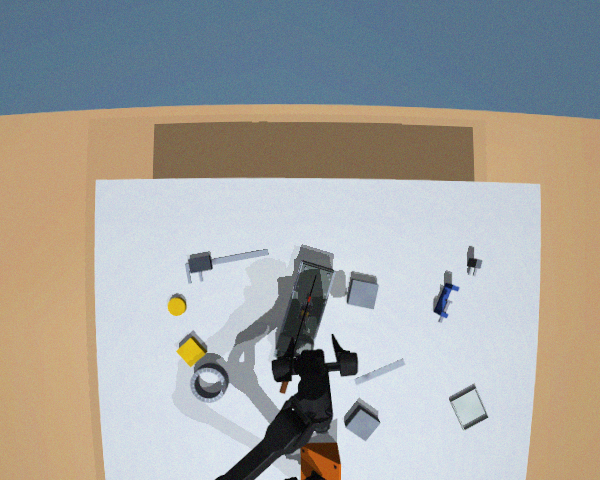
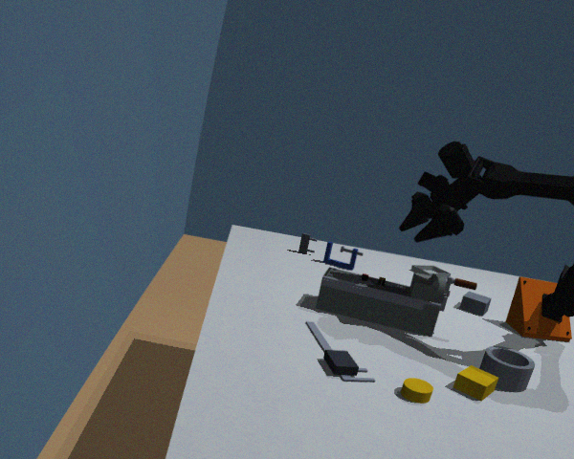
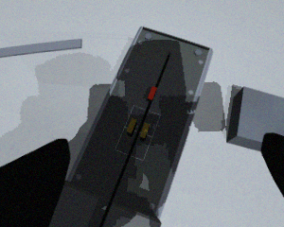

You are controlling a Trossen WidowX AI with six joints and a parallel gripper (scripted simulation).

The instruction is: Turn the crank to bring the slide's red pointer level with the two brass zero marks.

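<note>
Right now my gripper tip is 15 cm past the brown crank handle, 5 cm to the right of it and 7 cm above it. The rest, counted from my gripper tip: flat grey bar (12 cm behind, 21 cm to the right, 19 cm below); red pointer (7 cm ahead, 1 cm to the left, 11 cm below); yellow block (13 cm behind, 32 cm to the left, 18 cm below).
</note>
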